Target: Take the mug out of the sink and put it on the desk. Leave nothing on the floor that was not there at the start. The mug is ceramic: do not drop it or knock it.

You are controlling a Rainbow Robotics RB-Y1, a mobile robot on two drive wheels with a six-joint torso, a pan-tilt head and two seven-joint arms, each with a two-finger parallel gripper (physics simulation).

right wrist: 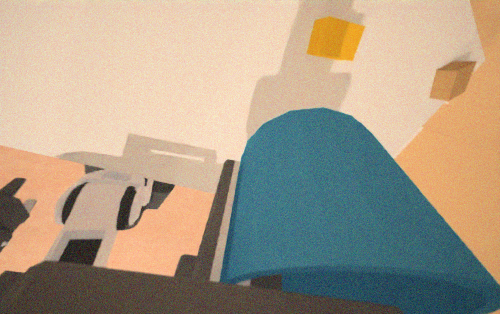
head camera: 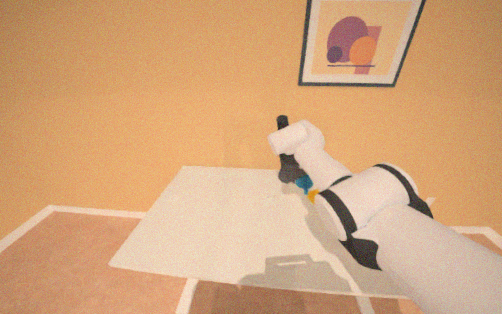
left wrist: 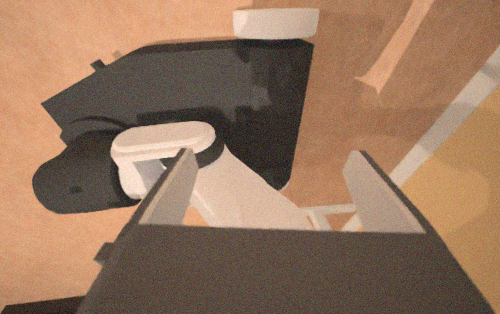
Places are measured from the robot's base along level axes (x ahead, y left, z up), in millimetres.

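Pixels of known places: left gripper, fingertip midpoint: [right wrist: 27, 189] [left wrist: 269, 159]; right gripper, fingertip midpoint: [right wrist: 243, 171] [head camera: 295, 180].
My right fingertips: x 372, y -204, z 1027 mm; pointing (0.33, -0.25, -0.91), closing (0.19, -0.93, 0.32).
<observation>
Ahead of a thing's pixels: the offset from my right fingertips to its top centre. Level surfaces: height alone.
A blue mug [head camera: 304, 183] [right wrist: 320, 195] is in my right gripper [head camera: 295, 181] [right wrist: 243, 171], which is shut on its wall. One finger shows outside the wall; the other is mostly hidden by the mug. The mug appears tilted, over the white desk @(dz -307 mm) [head camera: 200, 225] [right wrist: 125, 60], and apart from its top as far as I can see. My left gripper [left wrist: 269, 159] is open and empty, with parts of the robot's own body behind its fingers. The left gripper does not show in the head camera view. The sink does not show in these views.
A yellow block @(dx +182, dy -225, dz -262 mm) [head camera: 313, 195] [right wrist: 335, 39] lies on the desk, partly behind my arm in the head view. A brown block @(dx +259, dy -679, dz -257 mm) [right wrist: 452, 81] sits near a desk corner. The wall with a framed picture [head camera: 351, 45] stands behind the desk. The robot's base [left wrist: 200, 80] stands close to the desk.
</observation>
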